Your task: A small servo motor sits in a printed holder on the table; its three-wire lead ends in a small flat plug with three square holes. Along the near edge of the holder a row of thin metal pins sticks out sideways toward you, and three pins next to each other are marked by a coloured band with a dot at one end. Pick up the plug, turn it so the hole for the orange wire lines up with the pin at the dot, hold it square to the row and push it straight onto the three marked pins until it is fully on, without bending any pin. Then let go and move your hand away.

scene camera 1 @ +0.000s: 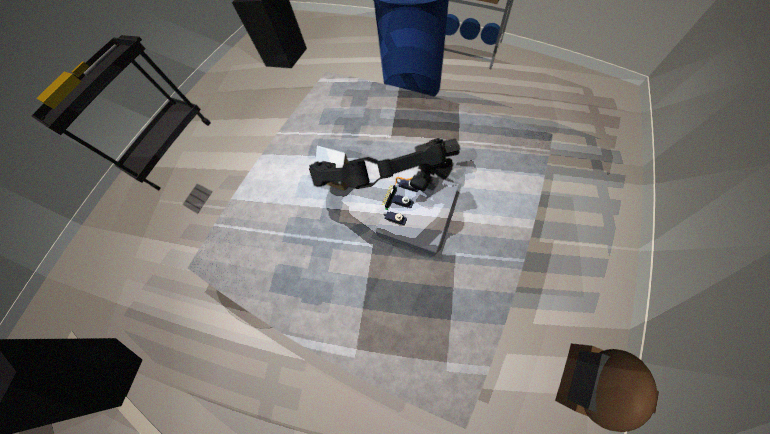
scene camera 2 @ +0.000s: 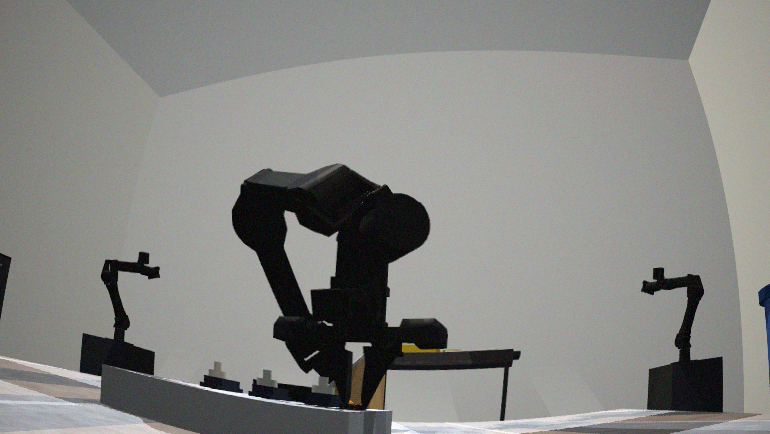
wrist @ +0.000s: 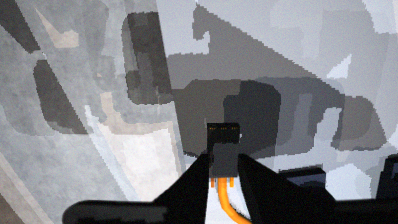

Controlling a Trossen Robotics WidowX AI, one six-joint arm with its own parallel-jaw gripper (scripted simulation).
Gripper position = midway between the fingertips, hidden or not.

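Scene camera 2, my gripper [scene camera 2: 355, 406]. Scene camera 1, a grey table slab [scene camera 1: 426, 219]. Wrist view, my gripper [wrist: 222, 160] and the grey table slab [wrist: 307, 90].
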